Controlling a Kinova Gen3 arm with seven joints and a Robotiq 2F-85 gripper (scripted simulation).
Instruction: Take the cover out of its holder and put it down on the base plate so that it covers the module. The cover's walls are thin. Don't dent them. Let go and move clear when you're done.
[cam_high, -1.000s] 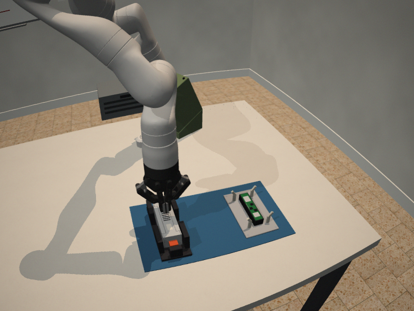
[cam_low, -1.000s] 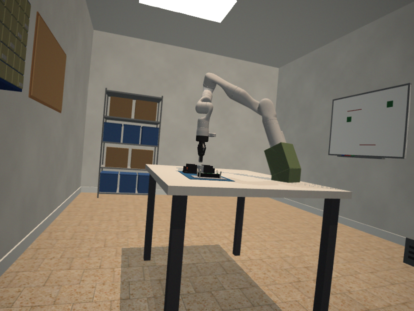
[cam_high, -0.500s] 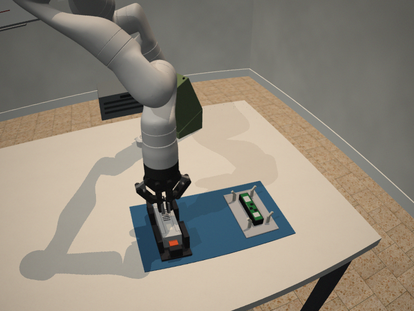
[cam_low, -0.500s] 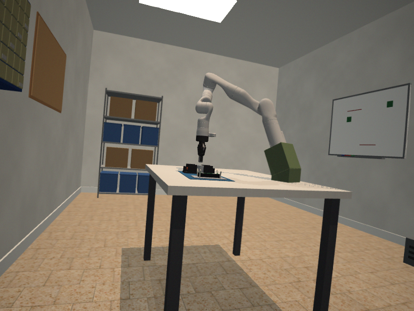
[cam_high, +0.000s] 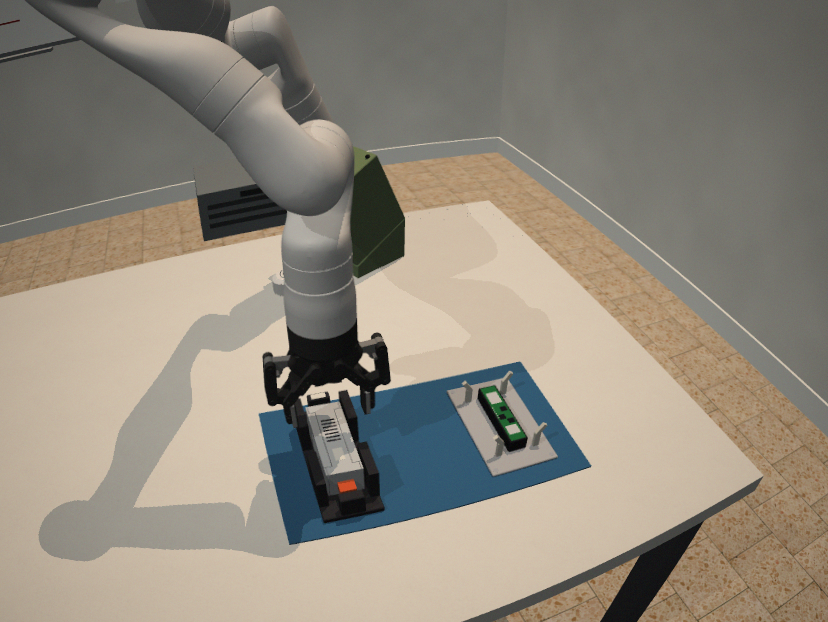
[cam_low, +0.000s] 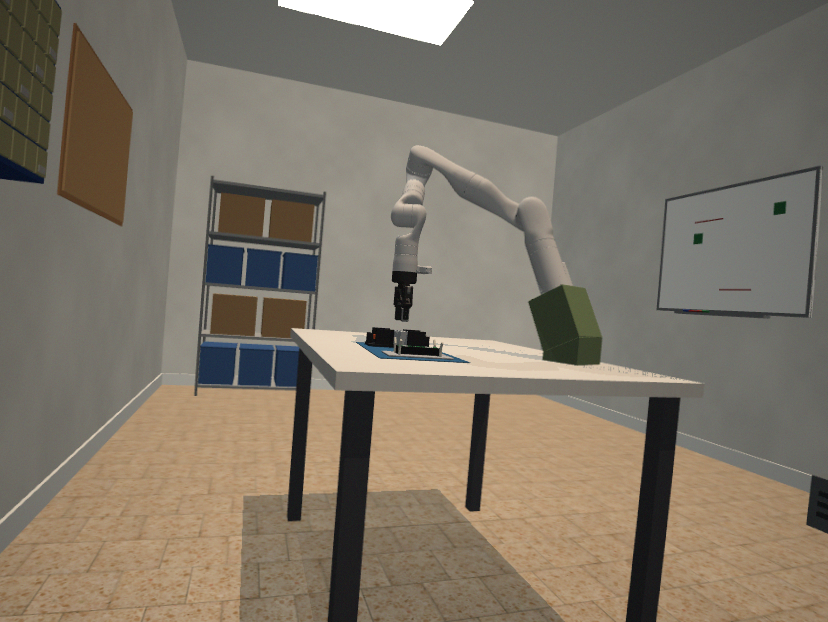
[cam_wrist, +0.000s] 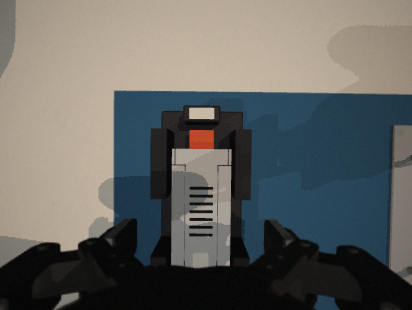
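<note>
Now: the grey cover 60 mm below my hand and 10 mm ahead of it.
</note>
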